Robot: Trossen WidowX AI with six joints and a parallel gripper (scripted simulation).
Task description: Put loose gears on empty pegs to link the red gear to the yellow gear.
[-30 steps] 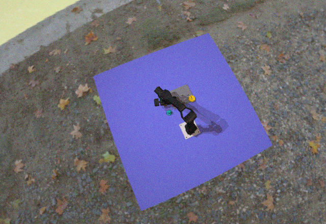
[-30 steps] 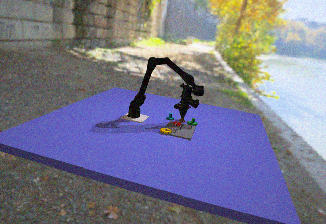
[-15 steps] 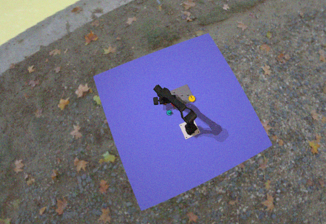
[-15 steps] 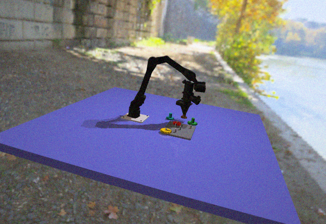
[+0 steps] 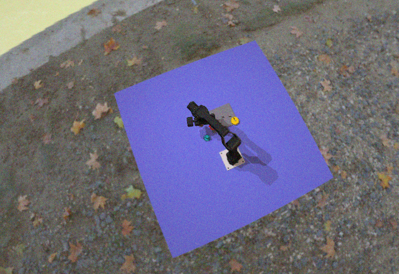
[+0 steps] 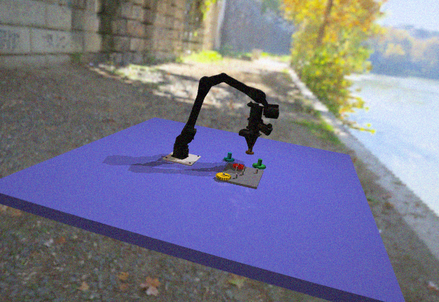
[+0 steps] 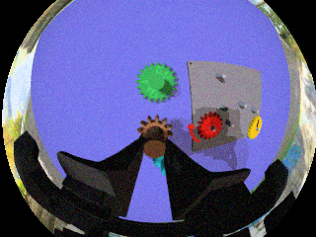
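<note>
Now: gripper tip 2 cm past the red gear, 10 cm to the left of it and 7 cm above it. Round my gripper tip: teal gear (9 cm behind, 2 cm to the right, 7 cm below); green gear (6 cm ahead, 7 cm below); brown gear (1 cm below).
</note>
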